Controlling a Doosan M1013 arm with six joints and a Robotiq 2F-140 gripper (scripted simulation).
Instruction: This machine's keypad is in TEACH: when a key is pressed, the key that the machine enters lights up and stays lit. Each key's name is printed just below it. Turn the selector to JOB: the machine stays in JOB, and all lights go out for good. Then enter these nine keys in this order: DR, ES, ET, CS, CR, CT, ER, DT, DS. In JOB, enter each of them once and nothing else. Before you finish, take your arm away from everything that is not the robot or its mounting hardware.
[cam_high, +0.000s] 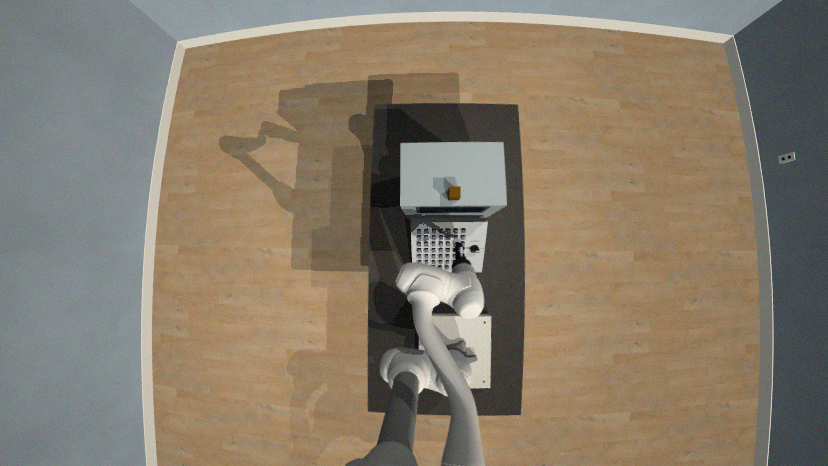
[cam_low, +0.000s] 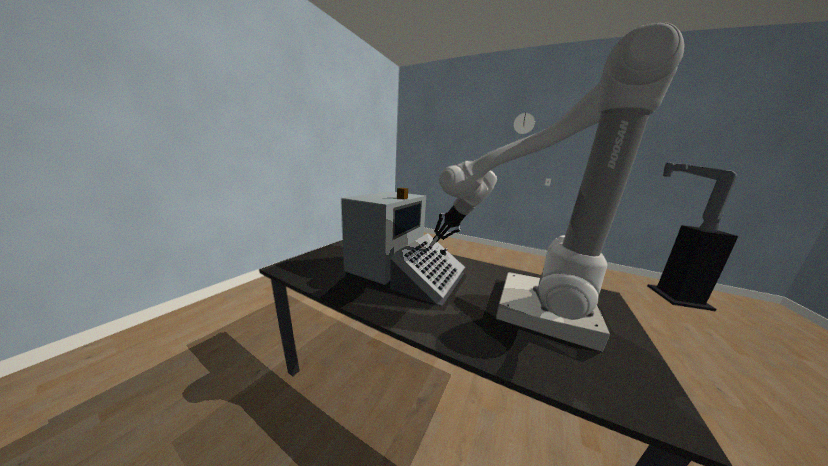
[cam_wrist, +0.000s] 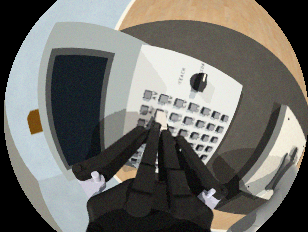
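My gripper is now 11 cm to the right of the key, 11 cm above it and 3 cm past it. From my hand the other things lie so: sloped keypad (12 cm below, 2 cm to the left); black selector knob (9 cm to the right, 8 cm below, 4 cm behind).
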